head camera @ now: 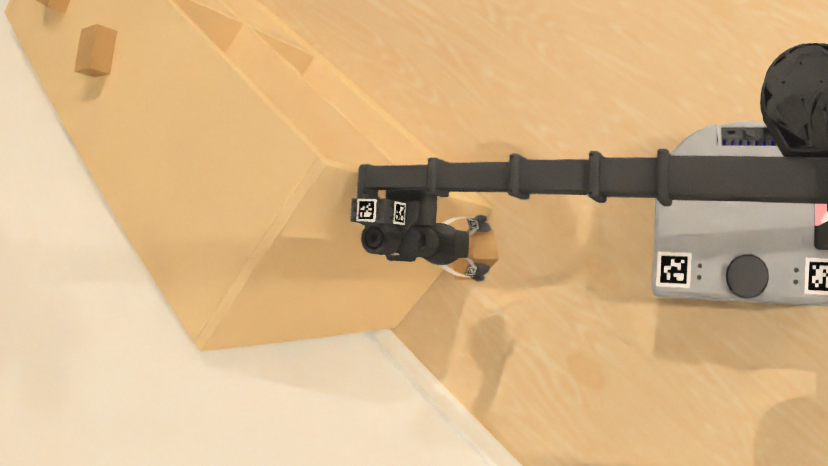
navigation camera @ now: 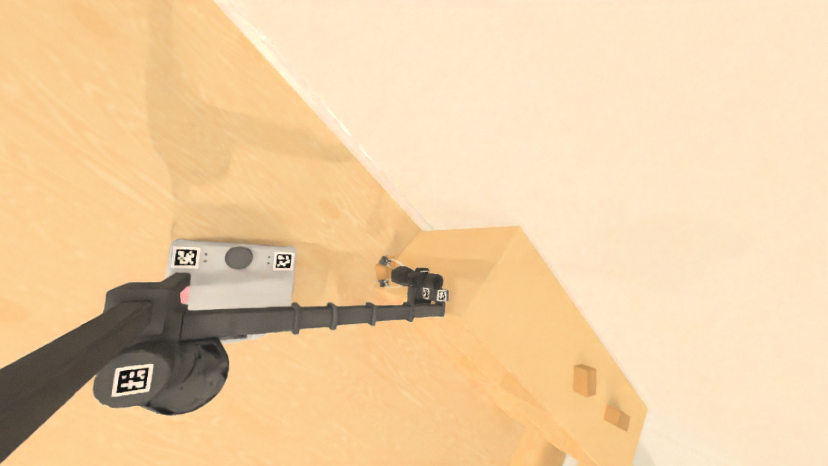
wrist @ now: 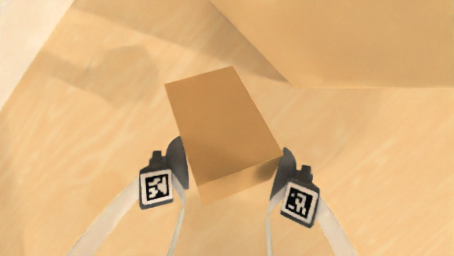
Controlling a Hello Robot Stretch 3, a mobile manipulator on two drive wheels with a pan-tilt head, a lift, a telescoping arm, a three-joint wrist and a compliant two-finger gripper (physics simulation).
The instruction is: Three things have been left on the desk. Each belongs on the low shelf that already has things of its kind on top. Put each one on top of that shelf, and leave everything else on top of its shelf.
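Frame: origin at the robot's base, x ahead, y left, z up, level; millimetres.
Where they show: gripper, between the fingertips: [head camera: 483,249] [navigation camera: 381,270] [wrist: 229,160]; robot's base, origin of its link: [head camera: 744,274] [navigation camera: 238,256].
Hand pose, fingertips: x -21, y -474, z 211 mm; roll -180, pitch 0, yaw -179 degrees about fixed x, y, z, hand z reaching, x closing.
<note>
Each offset is from my fingertips to the top centre of the thing. "spot": to the spot under its first point.
A brown box @(dy -21, dx +12, dz +51 mm) [head camera: 485,247] [navigation camera: 380,272] [wrist: 220,125] is between the fingers of my gripper [head camera: 479,247] [navigation camera: 384,272] [wrist: 229,160], which is shut on its two sides. The box is tilted in the wrist view, with floor behind it. A low tan shelf [head camera: 173,173] [navigation camera: 521,312] [wrist: 360,40] stands along the wall. My wrist overlaps its end panel in the head view, and the box shows past the panel's edge. Two smaller brown boxes stand near the far end of the shelf top, one @(dy -661, dx -344, dz +449 mm) [head camera: 95,50] [navigation camera: 584,380] fully in view, the other @(dy -899, dx -527, dz +449 mm) [head camera: 56,4] [navigation camera: 616,417] cut off in the head view. The desk does not show.
The pale wall [head camera: 86,376] [navigation camera: 637,144] runs along the shelf's back and past its end. My extended arm [head camera: 550,176] [navigation camera: 243,323] reaches across from above my grey base [head camera: 701,231] [navigation camera: 243,289]. Open compartments @(spot: dy -555, dx -447, dz +195 mm) [head camera: 217,26] show on the shelf's front.
</note>
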